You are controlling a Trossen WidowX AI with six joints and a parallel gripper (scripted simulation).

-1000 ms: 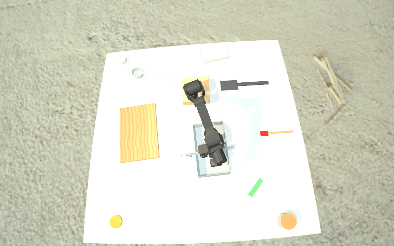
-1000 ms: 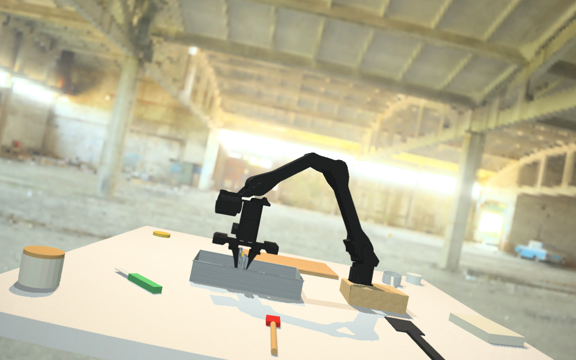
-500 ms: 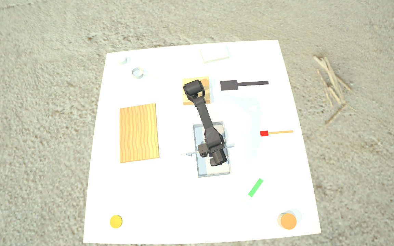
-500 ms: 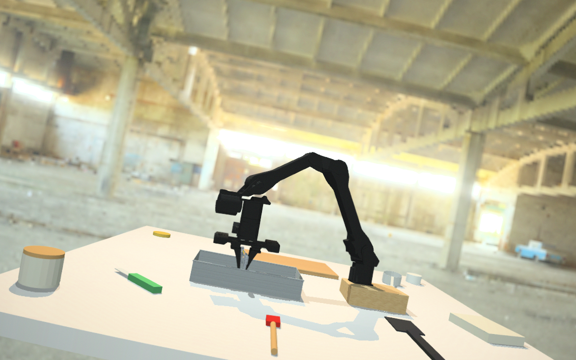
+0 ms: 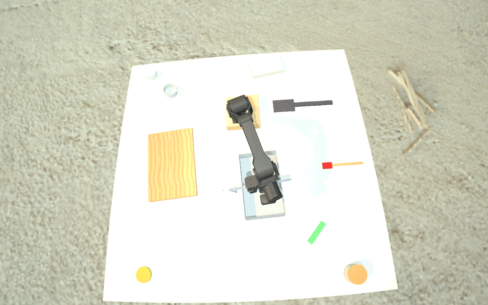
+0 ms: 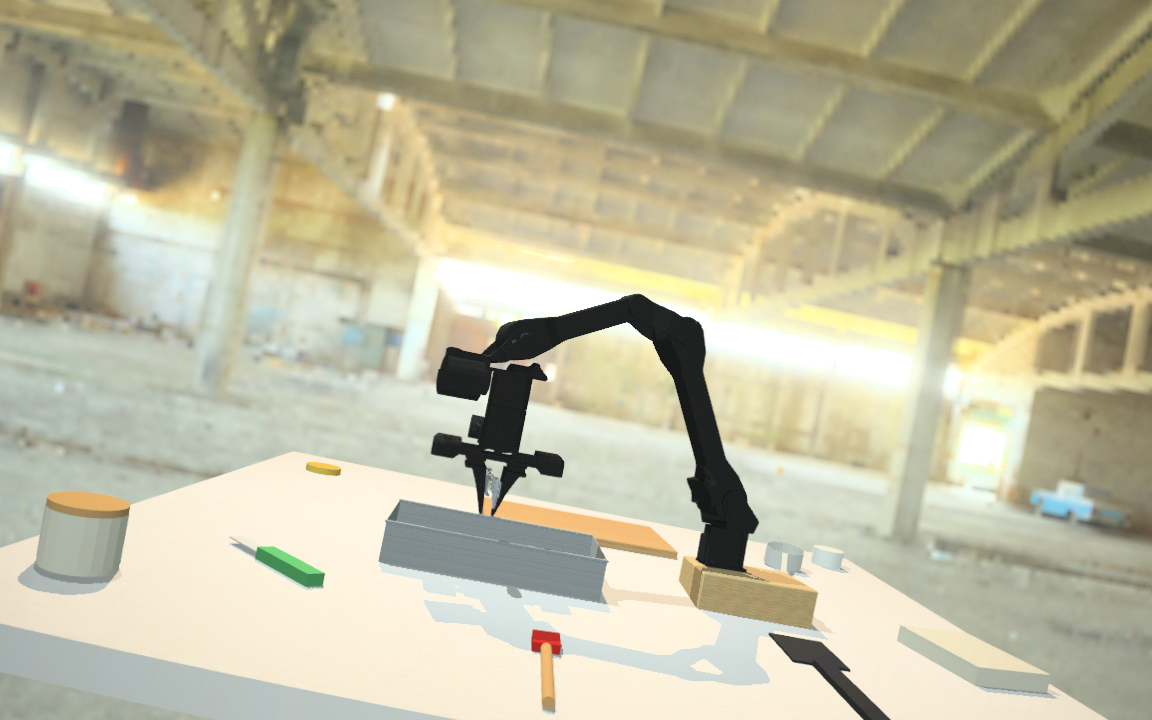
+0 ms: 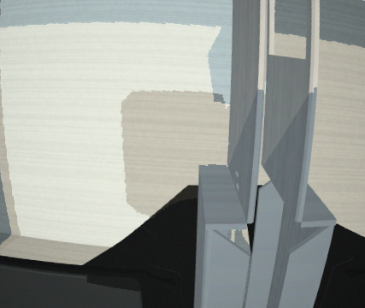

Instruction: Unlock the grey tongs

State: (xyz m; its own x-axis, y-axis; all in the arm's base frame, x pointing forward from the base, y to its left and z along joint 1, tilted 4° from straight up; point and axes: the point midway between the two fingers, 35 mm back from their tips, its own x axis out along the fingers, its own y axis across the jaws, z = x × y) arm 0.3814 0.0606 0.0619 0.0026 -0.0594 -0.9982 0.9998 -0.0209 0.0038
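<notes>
Now: the roasting tin 20 mm behind my gripper tip, 10 mm to the right of it and 50 mm below it. From my gripper tip the other things lie so: black spatula: 420 mm behind, 270 mm to the left, 70 mm below; then wooden board: 220 mm behind, 430 mm to the right, 70 mm below; then green-handled tool: 270 mm ahead, 150 mm to the left, 70 mm below.
</notes>
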